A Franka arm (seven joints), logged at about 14 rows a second.
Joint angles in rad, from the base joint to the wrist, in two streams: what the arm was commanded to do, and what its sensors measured. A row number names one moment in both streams.
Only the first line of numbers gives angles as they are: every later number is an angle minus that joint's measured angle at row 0.
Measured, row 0: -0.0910, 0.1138, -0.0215, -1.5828, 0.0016, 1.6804, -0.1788
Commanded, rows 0 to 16: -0.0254, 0.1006, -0.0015, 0.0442, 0.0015, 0.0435, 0.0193; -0.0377, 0.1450, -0.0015, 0.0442, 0.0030, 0.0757, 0.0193; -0.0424, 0.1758, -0.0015, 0.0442, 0.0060, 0.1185, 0.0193; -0.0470, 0.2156, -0.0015, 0.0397, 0.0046, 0.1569, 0.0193; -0.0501, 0.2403, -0.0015, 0.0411, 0.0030, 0.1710, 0.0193; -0.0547, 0.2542, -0.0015, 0.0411, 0.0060, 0.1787, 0.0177; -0.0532, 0.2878, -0.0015, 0.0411, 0.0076, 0.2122, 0.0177; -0.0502, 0.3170, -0.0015, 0.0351, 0.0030, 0.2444, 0.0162; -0.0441, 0.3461, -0.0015, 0.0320, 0.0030, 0.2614, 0.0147; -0.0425, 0.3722, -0.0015, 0.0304, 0.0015, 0.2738, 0.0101; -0.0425, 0.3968, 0.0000, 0.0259, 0.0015, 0.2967, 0.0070; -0.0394, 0.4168, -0.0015, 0.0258, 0.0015, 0.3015, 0.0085; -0.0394, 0.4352, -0.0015, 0.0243, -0.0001, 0.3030, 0.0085; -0.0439, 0.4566, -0.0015, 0.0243, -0.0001, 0.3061, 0.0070; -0.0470, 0.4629, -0.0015, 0.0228, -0.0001, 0.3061, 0.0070; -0.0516, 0.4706, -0.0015, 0.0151, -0.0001, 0.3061, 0.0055; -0.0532, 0.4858, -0.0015, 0.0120, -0.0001, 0.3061, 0.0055
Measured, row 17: -0.0458, 0.4672, -0.0030, 0.0035, -0.0001, 0.3073, 0.0028
